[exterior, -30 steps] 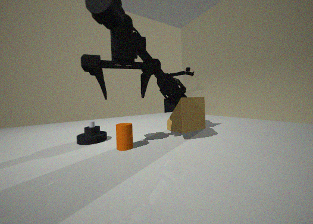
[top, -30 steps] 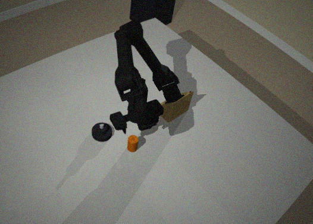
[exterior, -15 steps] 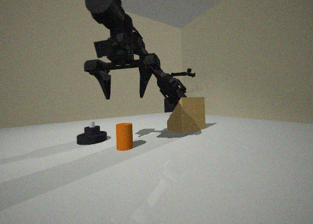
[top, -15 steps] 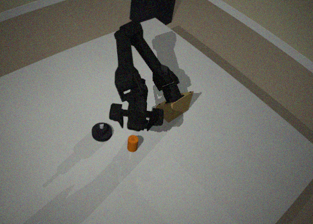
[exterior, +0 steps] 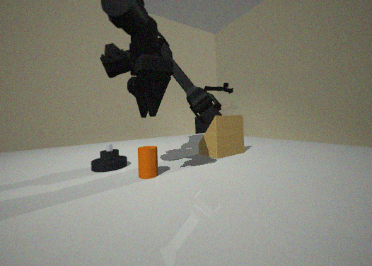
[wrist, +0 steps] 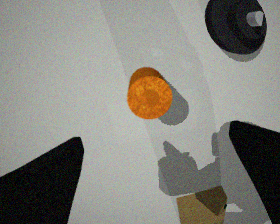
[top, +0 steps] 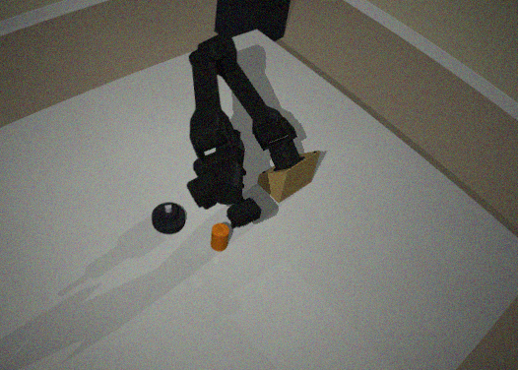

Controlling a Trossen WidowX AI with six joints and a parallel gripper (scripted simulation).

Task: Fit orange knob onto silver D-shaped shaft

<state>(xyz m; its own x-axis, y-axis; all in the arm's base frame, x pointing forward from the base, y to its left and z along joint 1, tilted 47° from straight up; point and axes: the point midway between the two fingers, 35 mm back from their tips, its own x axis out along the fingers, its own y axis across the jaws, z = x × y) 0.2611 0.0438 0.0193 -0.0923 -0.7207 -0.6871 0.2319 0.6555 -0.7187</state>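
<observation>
Right now my gripper tip is 8 cm above the orange knob. From my gripper tip the other things lie so: round black pedestal (5 cm ahead, 13 cm to the right, 9 cm below).
</observation>
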